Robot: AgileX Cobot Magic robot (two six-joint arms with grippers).
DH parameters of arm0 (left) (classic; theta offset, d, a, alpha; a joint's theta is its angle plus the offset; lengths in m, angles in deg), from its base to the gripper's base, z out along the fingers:
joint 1: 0 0.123 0 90
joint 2: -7.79 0 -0.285 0
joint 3: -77.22 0 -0.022 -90
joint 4: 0 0.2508 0 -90
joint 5: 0 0 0.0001 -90
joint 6: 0 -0.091 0 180
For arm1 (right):
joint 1: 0 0.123 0 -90
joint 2: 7.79 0 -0.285 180
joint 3: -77.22 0 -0.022 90
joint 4: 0 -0.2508 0 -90
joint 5: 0 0 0.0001 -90
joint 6: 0 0.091 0 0
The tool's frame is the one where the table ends.
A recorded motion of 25 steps. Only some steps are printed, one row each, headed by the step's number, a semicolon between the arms.
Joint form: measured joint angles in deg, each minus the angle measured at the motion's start. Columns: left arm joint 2, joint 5, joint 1, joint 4, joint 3, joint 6; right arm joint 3, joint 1, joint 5, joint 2, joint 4, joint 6.
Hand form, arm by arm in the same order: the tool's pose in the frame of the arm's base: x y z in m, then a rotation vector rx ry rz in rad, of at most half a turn. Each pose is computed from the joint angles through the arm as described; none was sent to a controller.
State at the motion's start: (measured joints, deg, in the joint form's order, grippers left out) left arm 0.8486 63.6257 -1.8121 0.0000 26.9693 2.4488; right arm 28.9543 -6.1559 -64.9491 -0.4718 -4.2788 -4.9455
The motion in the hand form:
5: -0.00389 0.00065 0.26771 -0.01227 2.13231 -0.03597; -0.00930 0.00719 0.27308 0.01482 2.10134 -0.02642
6: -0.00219 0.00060 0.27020 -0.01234 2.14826 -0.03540; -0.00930 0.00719 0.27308 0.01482 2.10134 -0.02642
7: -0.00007 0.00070 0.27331 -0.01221 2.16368 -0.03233; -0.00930 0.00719 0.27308 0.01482 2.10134 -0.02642
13: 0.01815 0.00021 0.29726 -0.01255 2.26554 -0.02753; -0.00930 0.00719 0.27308 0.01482 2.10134 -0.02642
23: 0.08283 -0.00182 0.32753 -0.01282 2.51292 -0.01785; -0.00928 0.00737 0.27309 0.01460 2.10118 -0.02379
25: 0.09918 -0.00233 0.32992 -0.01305 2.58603 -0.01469; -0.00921 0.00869 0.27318 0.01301 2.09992 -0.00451
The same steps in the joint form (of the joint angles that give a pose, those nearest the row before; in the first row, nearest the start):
5: -1.47 0.53 0.00 0.37 0.66 0.00; 0.00 0.00 0.00 0.00 0.00 0.00
6: -2.65 0.85 0.00 0.37 1.24 0.00; 0.00 0.00 0.00 0.00 0.00 0.00
7: -4.00 1.08 0.00 0.49 1.94 -0.01; 0.00 0.00 0.00 0.00 0.00 0.00
13: -13.85 2.63 0.00 0.54 7.50 -0.02; 0.00 0.00 0.00 0.00 0.00 0.00
23: -36.15 4.70 0.01 0.54 17.70 -0.02; 0.00 0.00 0.00 0.00 -0.12 0.00
25: -41.25 6.11 0.00 0.54 20.01 -0.02; 0.00 0.00 0.00 0.00 -1.04 0.00

